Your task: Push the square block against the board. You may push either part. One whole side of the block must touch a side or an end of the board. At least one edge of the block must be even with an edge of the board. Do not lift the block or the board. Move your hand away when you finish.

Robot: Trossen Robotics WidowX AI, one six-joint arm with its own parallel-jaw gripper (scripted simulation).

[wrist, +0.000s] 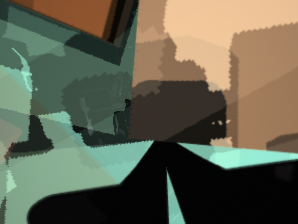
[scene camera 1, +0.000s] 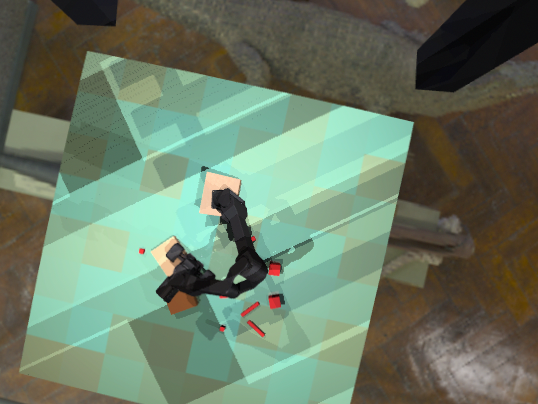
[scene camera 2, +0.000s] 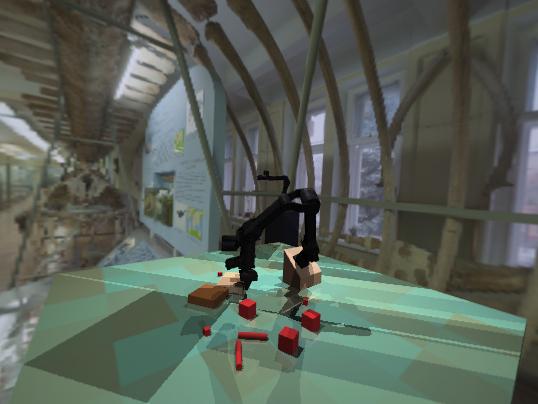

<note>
The pictures show: my gripper, a tan square block and a brown board.
</note>
